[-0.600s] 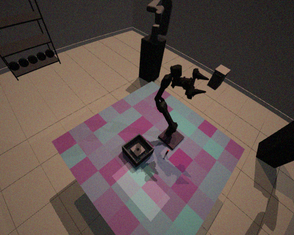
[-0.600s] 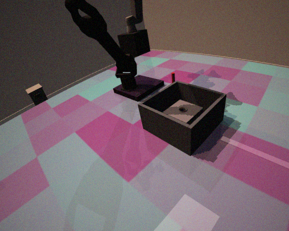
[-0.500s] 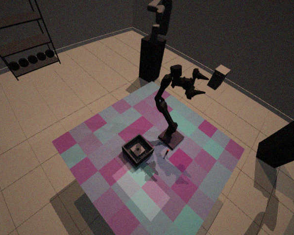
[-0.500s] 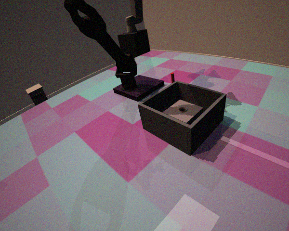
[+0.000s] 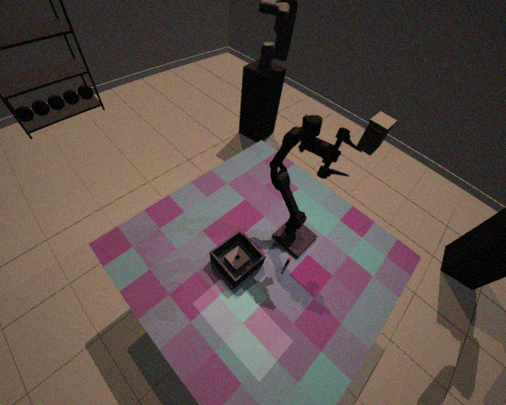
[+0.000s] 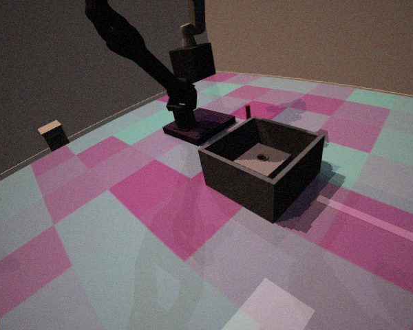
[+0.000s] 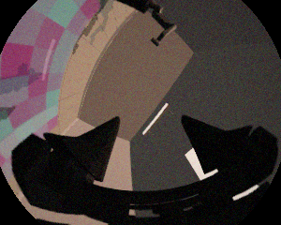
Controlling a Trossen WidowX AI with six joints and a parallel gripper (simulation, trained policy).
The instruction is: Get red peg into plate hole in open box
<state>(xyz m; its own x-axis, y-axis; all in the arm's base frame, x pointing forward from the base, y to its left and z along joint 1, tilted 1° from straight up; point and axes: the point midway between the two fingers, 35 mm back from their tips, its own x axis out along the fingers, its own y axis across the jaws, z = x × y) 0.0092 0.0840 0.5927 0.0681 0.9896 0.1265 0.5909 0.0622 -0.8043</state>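
My gripper tip is 170 mm short of the red peg, 30 mm to the left of it and 580 mm above it. Also, from my gripper tip: dark box: 310 mm ahead, 230 mm to the right, 590 mm below.
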